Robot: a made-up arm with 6 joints.
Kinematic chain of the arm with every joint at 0, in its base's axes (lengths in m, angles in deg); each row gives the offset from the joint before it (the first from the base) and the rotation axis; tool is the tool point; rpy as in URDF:
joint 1: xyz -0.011 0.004 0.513 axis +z
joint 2: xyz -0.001 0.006 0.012 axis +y
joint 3: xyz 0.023 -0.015 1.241 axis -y
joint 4: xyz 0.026 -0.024 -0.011 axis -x
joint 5: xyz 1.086 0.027 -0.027 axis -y
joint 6: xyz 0.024 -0.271 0 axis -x
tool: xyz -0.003 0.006 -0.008 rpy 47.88 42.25 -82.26
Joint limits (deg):
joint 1: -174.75..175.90
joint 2: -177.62..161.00
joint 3: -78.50..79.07
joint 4: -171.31..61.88
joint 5: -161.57..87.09
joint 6: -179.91..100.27
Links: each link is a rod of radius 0.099 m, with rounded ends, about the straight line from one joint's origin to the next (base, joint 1, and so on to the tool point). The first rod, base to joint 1, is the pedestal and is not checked.
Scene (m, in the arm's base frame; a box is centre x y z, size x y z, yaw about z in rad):
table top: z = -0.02
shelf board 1: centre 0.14 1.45 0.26 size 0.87 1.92 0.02 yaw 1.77
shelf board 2: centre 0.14 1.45 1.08 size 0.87 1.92 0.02 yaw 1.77
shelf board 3: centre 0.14 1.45 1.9 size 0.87 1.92 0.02 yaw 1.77
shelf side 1: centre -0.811 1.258 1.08 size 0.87 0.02 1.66 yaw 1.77
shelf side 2: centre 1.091 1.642 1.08 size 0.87 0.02 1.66 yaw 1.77
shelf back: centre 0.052 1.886 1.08 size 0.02 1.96 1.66 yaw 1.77
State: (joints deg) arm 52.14 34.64 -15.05 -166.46 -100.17 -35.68
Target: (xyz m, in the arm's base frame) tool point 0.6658 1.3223 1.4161
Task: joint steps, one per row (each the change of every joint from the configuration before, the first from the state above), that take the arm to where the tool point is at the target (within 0.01 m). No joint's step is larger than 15 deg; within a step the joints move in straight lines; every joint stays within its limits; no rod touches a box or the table.
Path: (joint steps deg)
1: -7.34 -3.94 -7.59 1.77 -0.20 0.06
2: -7.33 -3.95 -7.59 1.78 -0.20 0.07
3: 0.27 -11.87 7.99 -1.81 -0.02 0.01
4: 0.26 -11.86 7.99 -1.82 -0.02 0.01
5: 8.42 7.36 8.66 -1.91 0.30 -0.10
6: 8.41 7.37 8.65 -1.91 0.29 -0.10

